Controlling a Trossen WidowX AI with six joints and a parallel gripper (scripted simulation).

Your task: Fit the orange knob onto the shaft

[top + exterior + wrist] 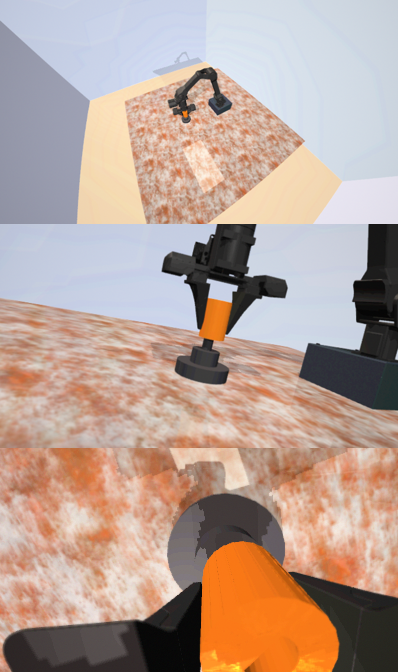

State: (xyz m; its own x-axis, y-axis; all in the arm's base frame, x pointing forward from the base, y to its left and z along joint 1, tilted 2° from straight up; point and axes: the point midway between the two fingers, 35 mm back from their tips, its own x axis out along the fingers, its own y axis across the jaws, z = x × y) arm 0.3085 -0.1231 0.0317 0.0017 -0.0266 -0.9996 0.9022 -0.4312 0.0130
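Right now my gripper tip is 2 cm below the orange knob. Round my gripper tip: pedestal (4 cm below).
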